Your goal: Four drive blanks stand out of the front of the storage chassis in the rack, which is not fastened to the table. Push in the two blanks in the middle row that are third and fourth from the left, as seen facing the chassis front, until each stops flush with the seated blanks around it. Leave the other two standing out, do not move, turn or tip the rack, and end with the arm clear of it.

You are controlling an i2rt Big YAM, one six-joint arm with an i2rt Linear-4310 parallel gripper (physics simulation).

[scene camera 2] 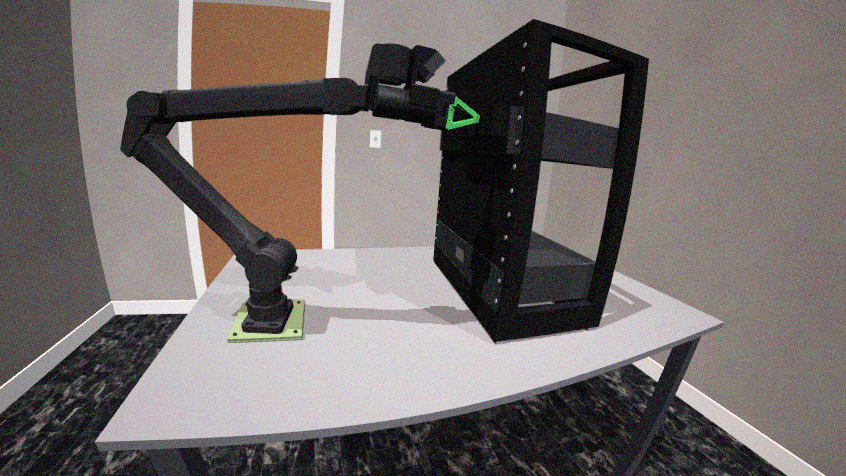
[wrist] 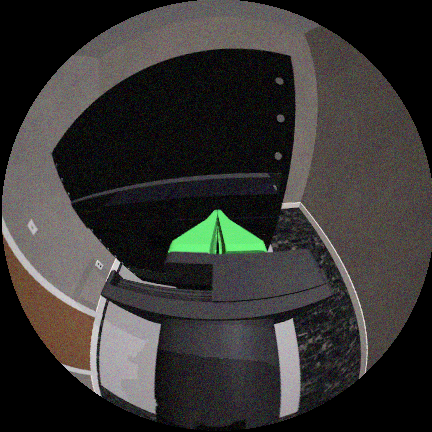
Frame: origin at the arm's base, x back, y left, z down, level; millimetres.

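Seen in the pictures: gripper, fingertip midpoint: (scene camera 2: 478, 119) (wrist: 217, 214); arm's base, link origin: (scene camera 2: 269, 317).
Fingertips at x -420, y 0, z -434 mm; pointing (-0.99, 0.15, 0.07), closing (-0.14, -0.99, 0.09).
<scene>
Offsets run from my fingertips to a thing's top centre. "spot": to the spot under its first point. Level surfaces: height alone.
The black rack (scene camera 2: 535, 177) (wrist: 200, 110) stands upright on the table. The storage chassis {spot: dz +19, dx -51, dy -59 mm} (scene camera 2: 514, 130) (wrist: 200, 190) is mounted in its upper part; its front is very dark, and single drive blanks, and which of them stand out, cannot be made out. My gripper (scene camera 2: 478, 117) (wrist: 217, 214) is shut and empty, its green fingertips together and pointing at the chassis front. In the wrist view the tips overlap the dark front below the chassis's lighter top edge. Whether they touch a blank cannot be told.
A lighter-faced unit {spot: dz +329, dx -36, dy +156 mm} (scene camera 2: 460, 254) sits low in the rack. The arm's base stands on a yellow-green plate (scene camera 2: 236, 332) on the grey table {dz +446 mm} (scene camera 2: 354, 378). The arm reaches high over the table to the rack. A door (scene camera 2: 260, 136) and walls stand behind.
</scene>
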